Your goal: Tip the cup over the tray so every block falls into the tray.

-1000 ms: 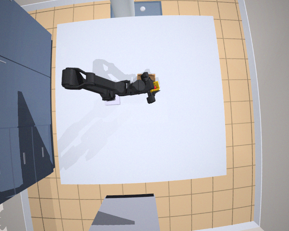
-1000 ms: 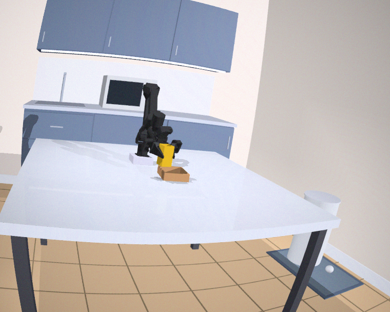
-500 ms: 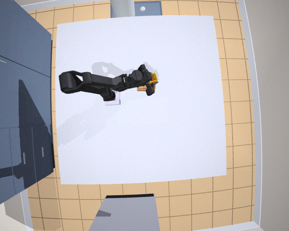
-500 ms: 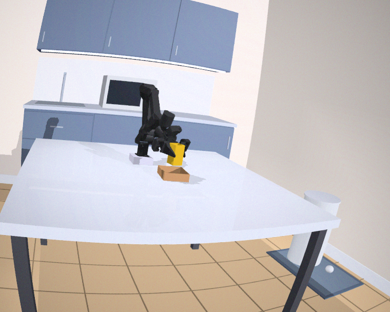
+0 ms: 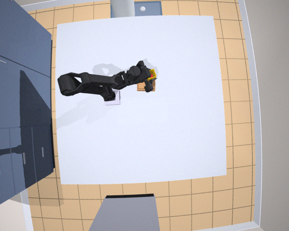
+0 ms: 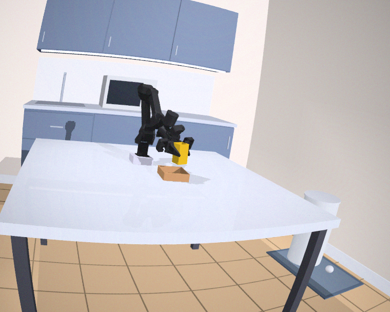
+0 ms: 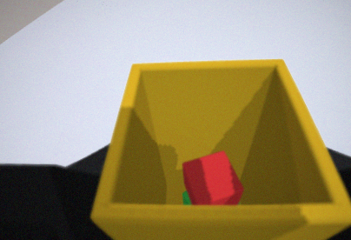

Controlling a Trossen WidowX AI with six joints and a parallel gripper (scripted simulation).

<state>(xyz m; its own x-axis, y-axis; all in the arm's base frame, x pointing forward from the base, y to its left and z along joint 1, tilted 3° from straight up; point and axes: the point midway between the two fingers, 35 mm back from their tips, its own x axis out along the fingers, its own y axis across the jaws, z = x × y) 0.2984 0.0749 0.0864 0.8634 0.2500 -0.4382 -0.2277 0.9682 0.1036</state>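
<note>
My gripper tip is 3 cm past the red block and 1 cm to the left of it. From my gripper tip the other things lie so: yellow square cup 3 cm behind, 1 cm to the right, 2 cm below.
</note>
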